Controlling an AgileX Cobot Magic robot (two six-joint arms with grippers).
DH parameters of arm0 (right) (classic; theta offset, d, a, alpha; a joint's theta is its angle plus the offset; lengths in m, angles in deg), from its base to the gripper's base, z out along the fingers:
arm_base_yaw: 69.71 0.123 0 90
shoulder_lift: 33.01 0 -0.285 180
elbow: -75.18 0 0.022 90
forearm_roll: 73.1 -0.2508 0 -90
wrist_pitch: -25.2 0 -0.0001 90
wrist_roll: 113.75 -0.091 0 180
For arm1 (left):
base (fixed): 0 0 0 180
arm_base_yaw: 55.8 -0.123 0 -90
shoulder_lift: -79.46 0 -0.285 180
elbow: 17.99 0 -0.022 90
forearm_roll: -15.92 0.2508 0 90
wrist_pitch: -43.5 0 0.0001 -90
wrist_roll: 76.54 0.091 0 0
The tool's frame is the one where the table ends.
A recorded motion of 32 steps. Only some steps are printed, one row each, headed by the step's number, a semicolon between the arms.
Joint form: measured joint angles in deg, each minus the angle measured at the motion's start. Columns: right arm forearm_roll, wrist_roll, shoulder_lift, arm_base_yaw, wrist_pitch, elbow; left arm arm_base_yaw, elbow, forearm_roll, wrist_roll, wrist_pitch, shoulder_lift.
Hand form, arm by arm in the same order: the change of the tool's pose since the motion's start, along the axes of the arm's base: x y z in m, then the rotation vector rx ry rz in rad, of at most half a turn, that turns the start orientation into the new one. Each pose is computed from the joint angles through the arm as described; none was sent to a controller.
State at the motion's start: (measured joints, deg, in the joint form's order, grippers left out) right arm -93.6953 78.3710 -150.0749 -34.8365 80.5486 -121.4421; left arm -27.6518 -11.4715 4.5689 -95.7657 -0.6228 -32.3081
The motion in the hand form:
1: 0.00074 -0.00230 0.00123 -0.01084 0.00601 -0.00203; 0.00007 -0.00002 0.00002 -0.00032 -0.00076 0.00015
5: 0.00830 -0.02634 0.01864 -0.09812 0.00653 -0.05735; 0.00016 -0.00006 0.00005 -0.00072 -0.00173 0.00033
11: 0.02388 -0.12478 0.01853 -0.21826 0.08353 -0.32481; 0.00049 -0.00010 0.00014 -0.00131 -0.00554 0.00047
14: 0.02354 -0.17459 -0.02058 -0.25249 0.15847 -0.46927; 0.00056 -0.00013 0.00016 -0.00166 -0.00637 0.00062
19: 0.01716 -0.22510 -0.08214 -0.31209 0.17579 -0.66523; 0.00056 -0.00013 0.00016 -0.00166 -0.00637 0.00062
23: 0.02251 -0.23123 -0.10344 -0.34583 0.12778 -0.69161; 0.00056 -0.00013 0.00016 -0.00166 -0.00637 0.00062
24: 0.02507 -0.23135 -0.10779 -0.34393 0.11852 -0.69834; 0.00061 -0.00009 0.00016 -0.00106 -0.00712 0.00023
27: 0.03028 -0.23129 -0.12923 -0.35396 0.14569 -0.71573; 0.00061 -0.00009 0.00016 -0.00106 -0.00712 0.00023
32: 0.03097 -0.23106 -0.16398 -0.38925 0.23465 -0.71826; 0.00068 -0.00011 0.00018 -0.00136 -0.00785 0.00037
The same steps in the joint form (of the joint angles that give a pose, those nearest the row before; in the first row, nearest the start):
1: 0.52 -0.33 0.01 -0.27 1.01 -0.39; 0.00 0.00 0.00 0.00 0.05 0.00
5: 6.47 -4.06 1.18 -2.76 7.26 -3.37; 0.00 0.00 0.00 0.00 0.11 0.00
11: 12.57 -8.66 6.33 -15.52 11.65 3.09; 0.00 0.00 0.06 0.00 0.32 0.00
14: 13.34 -9.62 7.37 -22.70 6.45 13.13; 0.00 0.00 0.06 0.00 0.37 0.00
19: 18.49 -15.09 6.13 -29.38 -6.87 25.96; 0.00 0.00 0.06 0.00 0.37 0.00
23: 22.80 -18.12 3.74 -29.66 -13.14 28.04; 0.00 0.00 0.06 0.00 0.37 0.00
24: 23.20 -18.70 2.98 -29.66 -14.48 28.08; 0.00 0.00 0.12 0.00 0.40 0.00
27: 23.74 -20.40 -0.57 -29.66 -16.54 28.10; 0.00 0.00 0.12 0.00 0.40 0.00
32: 23.59 -21.37 -6.08 -29.66 -16.83 28.15; 0.00 0.00 0.12 0.00 0.44 0.00

